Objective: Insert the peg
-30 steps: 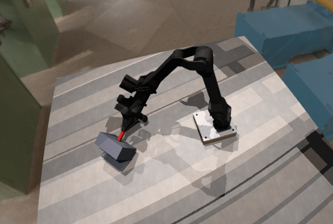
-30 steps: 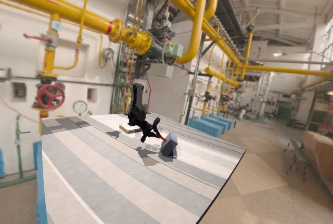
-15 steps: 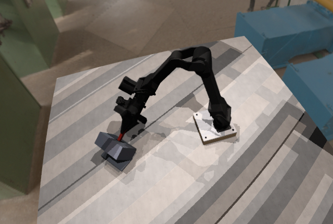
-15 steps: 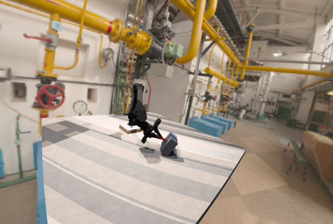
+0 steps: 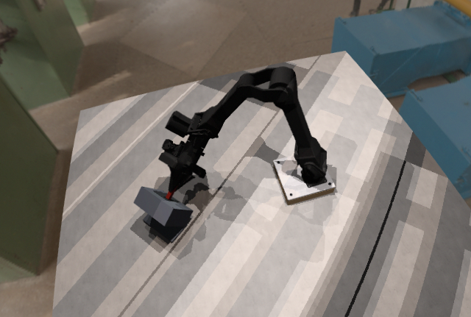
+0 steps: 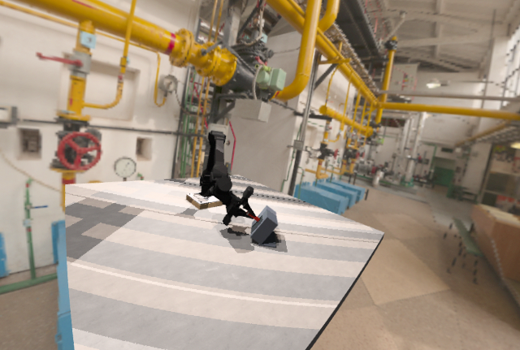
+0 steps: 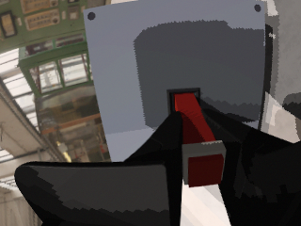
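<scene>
My gripper tip is now 30 mm short of the panel, 30 mm to the right of it and 20 mm above it. Round my gripper tip: red peg (10 mm behind, 10 mm to the right, 10 mm above).
</scene>
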